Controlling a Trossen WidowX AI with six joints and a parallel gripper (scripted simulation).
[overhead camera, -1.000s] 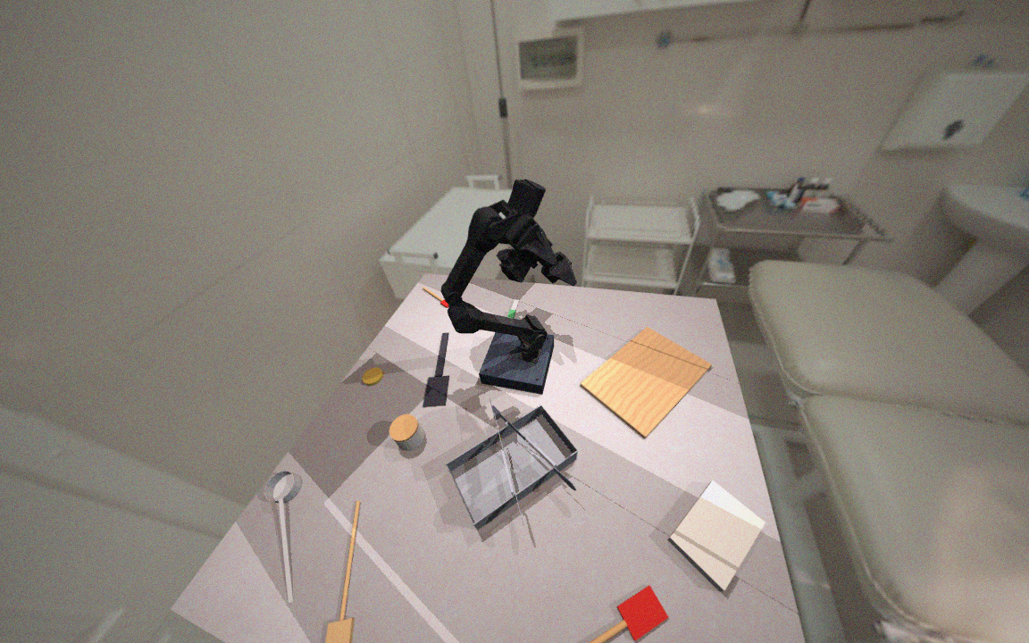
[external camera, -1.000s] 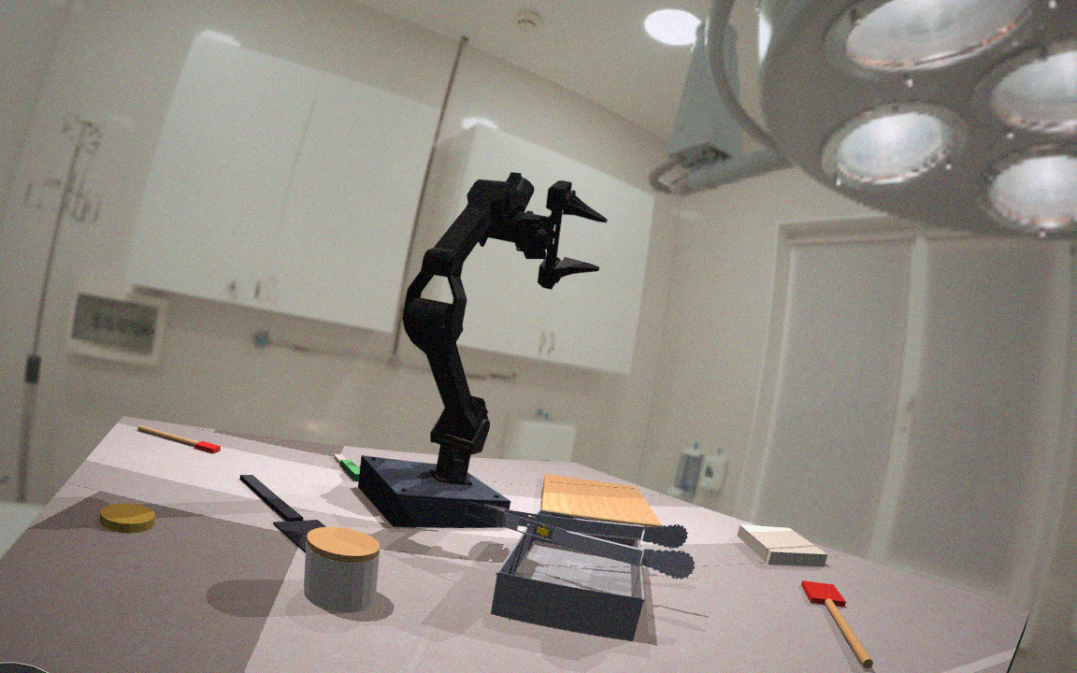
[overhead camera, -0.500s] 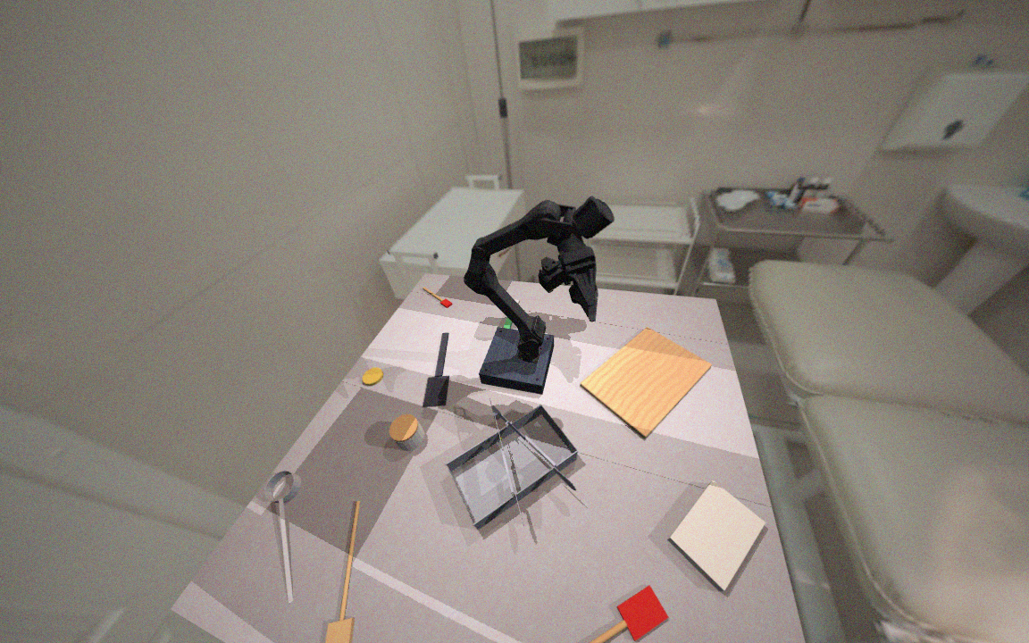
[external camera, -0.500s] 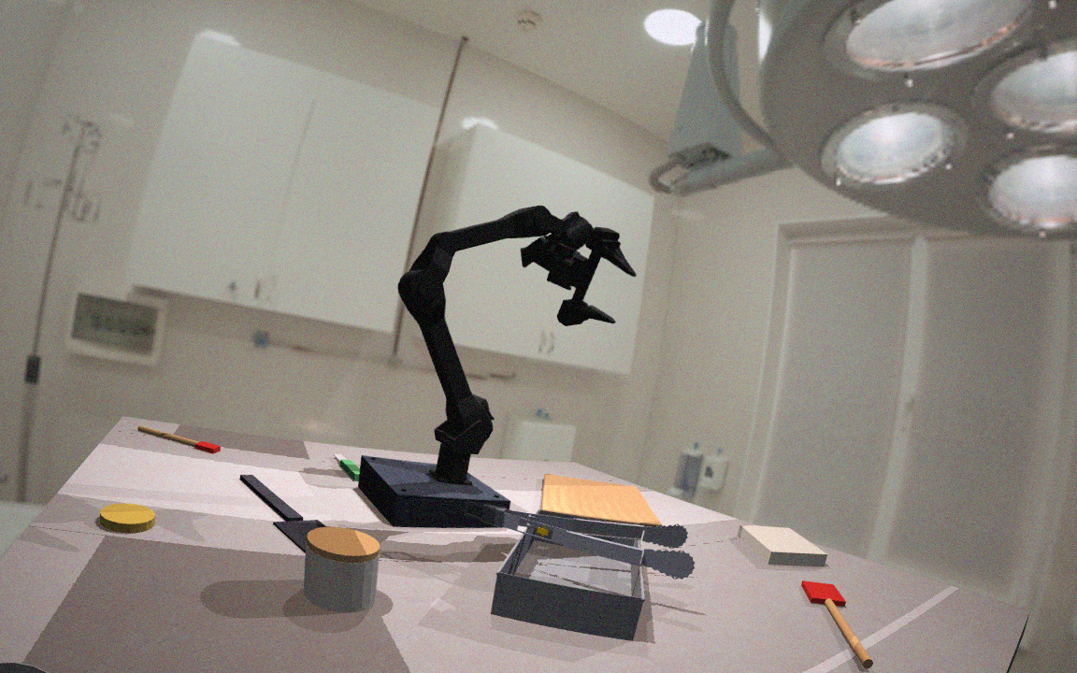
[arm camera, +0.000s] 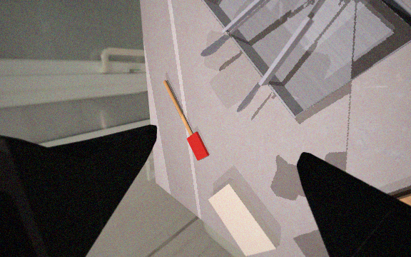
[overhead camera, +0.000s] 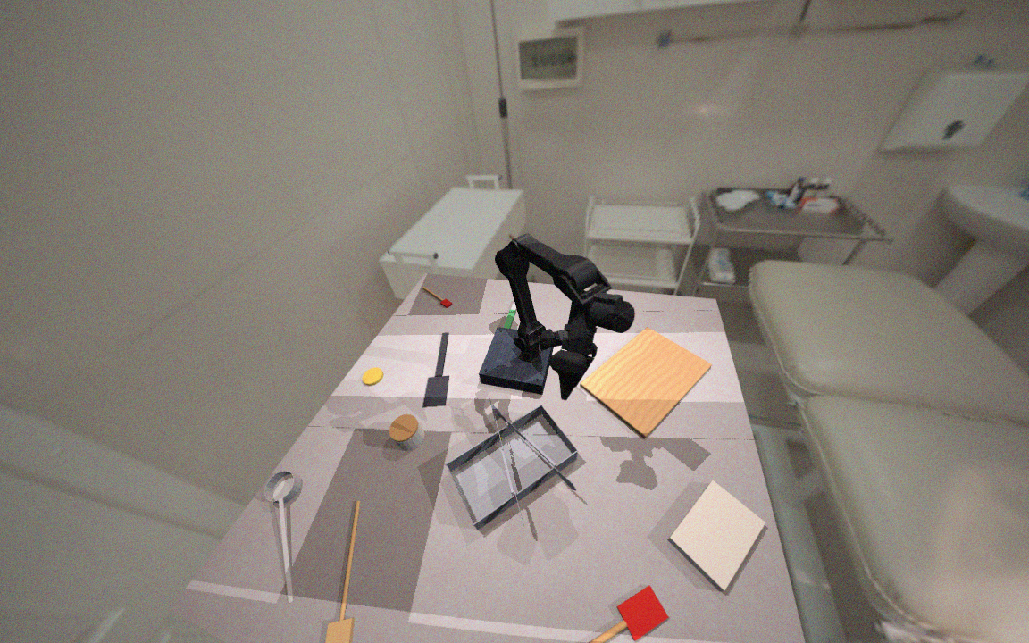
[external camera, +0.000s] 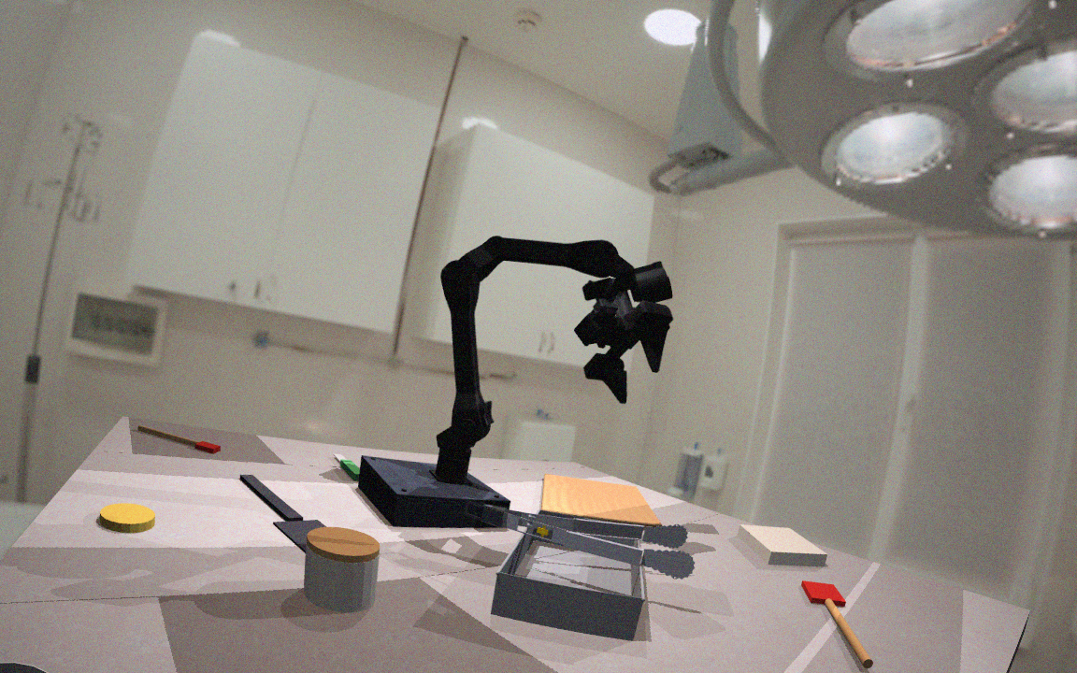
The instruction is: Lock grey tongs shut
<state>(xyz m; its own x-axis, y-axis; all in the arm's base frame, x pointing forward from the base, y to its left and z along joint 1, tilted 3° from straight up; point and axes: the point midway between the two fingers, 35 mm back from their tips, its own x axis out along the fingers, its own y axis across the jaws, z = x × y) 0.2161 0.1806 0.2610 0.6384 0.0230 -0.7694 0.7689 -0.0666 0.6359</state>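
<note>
The roasting tin is 10 cm ahead of my gripper tip, 12 cm to the right of it and 25 cm below it. Also, from my gripper tip: red-headed spatula 33 cm ahead, 18 cm to the left, 27 cm below; wooden board 31 cm behind, 18 cm to the left, 27 cm below; beige block 8 cm ahead, 36 cm to the left, 26 cm below.
</note>
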